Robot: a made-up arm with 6 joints.
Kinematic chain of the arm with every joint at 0, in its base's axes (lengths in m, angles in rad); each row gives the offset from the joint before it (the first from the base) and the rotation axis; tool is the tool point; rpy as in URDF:
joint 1: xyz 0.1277 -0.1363 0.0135 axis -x
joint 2: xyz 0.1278 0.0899 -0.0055 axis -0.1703 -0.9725 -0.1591
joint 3: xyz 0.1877 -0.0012 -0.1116 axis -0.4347 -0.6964 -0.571
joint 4: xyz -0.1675 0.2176 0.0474 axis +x
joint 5: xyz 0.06 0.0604 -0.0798 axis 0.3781 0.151 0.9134
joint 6: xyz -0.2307 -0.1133 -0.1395 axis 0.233 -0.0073 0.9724
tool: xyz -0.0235 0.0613 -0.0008 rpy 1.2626 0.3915 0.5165
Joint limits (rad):
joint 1: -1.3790..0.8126
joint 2: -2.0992..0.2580
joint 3: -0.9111..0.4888
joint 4: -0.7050..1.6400
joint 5: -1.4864..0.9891
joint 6: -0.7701..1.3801
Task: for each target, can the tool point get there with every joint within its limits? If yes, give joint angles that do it. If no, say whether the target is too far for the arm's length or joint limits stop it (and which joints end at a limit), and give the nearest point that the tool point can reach.
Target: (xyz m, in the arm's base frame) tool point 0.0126 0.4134 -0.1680
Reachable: yes | joints 0.3337 -0.7401 0.2683 1.3076 -0.2996 0.2963
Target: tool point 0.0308 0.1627 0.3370
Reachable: yes | joints -0.7359 0.0605 -0.3407 1.3985 -0.0174 -0.0546
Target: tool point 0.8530 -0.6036 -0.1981
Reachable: no: joint limits stop it (at a limit: joint 1, joint 3, joint 4, joint 6) | nearest point 0.6201 -0.3718 0.1778 | short by 0.499 m
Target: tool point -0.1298 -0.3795 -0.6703
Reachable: no: joint limits stop it (at a limit: joint 1, joint 3, joint 5) | nearest point -0.0239 -0.2492 -0.5647 | short by 0.198 m
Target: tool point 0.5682 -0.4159 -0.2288
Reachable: no: joint limits stop it (at a limit: joint 1, joint 2, joint 3, joint 5, joint 6) | nearest point 0.4173 -0.3527 -0.3340 | short by 0.194 m
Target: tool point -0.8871 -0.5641 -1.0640
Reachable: no: too far | nearest point -0.1484 -0.1311 -0.5369 | short by 1.005 m
